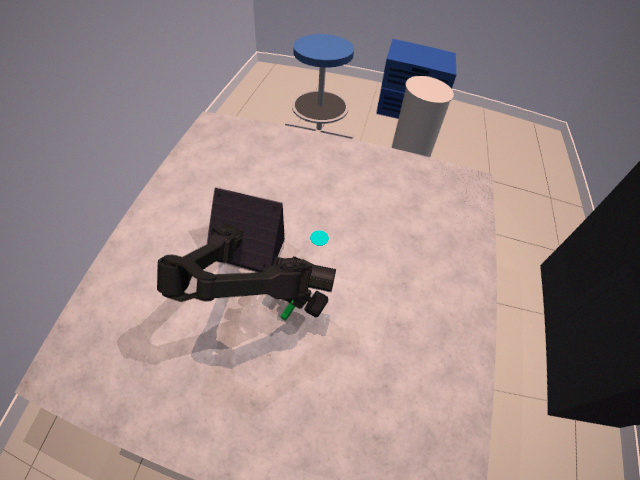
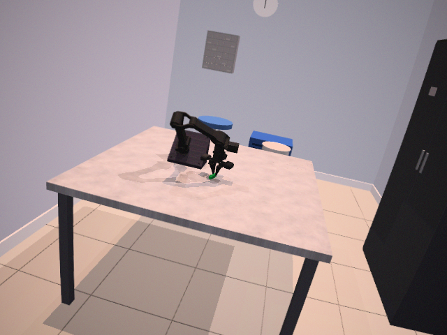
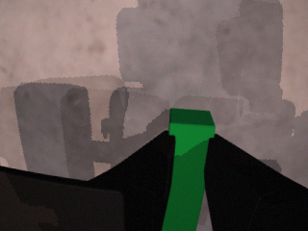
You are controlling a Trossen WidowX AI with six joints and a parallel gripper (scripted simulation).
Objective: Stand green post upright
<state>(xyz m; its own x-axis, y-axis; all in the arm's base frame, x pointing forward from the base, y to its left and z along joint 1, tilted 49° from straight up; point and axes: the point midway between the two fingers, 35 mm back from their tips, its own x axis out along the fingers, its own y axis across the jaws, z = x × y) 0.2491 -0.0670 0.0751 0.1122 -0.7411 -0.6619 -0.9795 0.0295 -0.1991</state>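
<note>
Right now my gripper tip is 250 mm to the right of the cyan circle, 20 mm past it and 10 mm above it. Round my gripper tip: green post: 20 mm to the right.
</note>
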